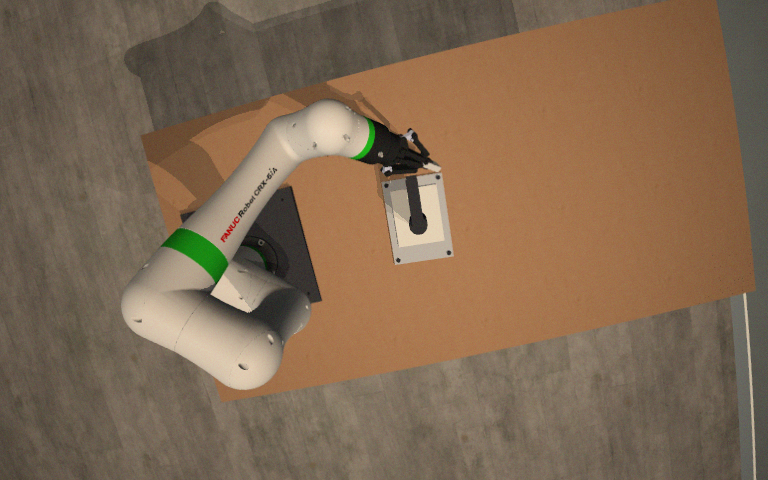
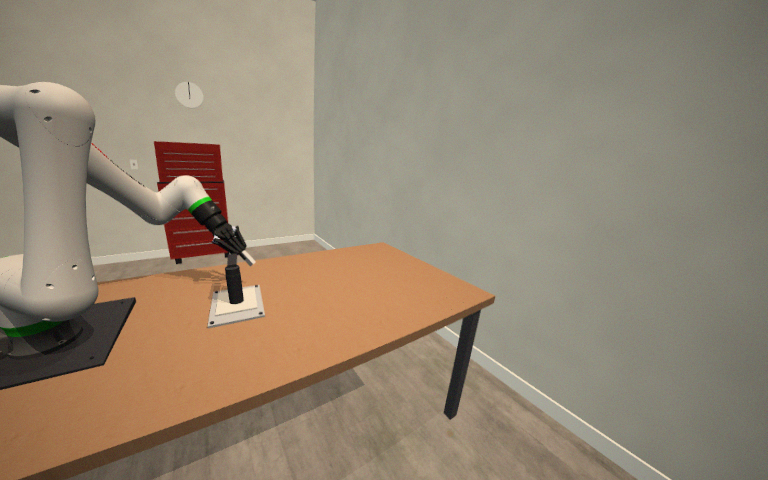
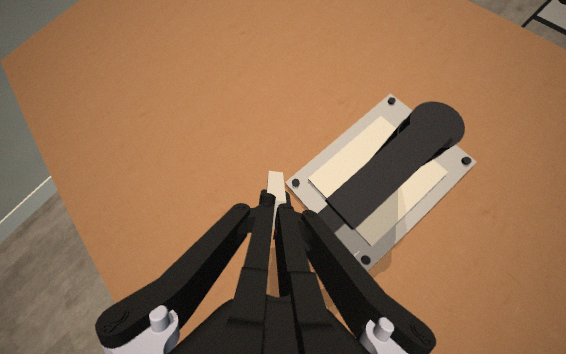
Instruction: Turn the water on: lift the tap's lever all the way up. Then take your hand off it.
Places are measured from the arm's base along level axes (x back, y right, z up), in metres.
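Where they show: gripper, fingertip midpoint: point(image 1: 436, 167) point(image 2: 253, 264) point(image 3: 274, 182); arm's base at its link origin: point(image 1: 253, 261) point(image 2: 47, 340).
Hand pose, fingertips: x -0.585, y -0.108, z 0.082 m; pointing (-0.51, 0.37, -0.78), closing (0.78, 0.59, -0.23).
Each offset is from my fingertips to the top centre of the thing. "spot": to the spot under its first point. Level surfaces: height alone.
The tap @(spot: dx +0.088, dy +0.122, dz +0.061 m) point(image 1: 417, 224) point(image 2: 234, 287) point(image 3: 439, 122) is black and stands on a light grey plate point(image 1: 448, 226) point(image 2: 213, 320) point(image 3: 462, 169). Its dark arm point(image 1: 414, 195) point(image 3: 385, 177) runs from the round top toward the plate's far edge. A dark grey flat end @(spot: dx +0.082, dy +0.072, dz +0.061 m) point(image 2: 231, 259) point(image 3: 329, 214) shows beyond the black part. I cannot tell the lever's tilt for certain. My gripper point(image 1: 432, 167) point(image 2: 249, 258) point(image 3: 274, 182) is shut and empty, its pale fingertips pressed together. It is low beside the arm's outer end, at the plate's far edge. Any contact is hidden.
The plate is on a brown table @(dz -0.095 m) point(image 1: 566, 198) point(image 2: 339, 294) point(image 3: 200, 100). The robot's dark base plate point(image 1: 300, 249) point(image 2: 107, 333) lies to the left. A red tool cabinet point(image 2: 189, 161) stands behind the table, and a grey wall point(image 2: 538, 169) rises to the right.
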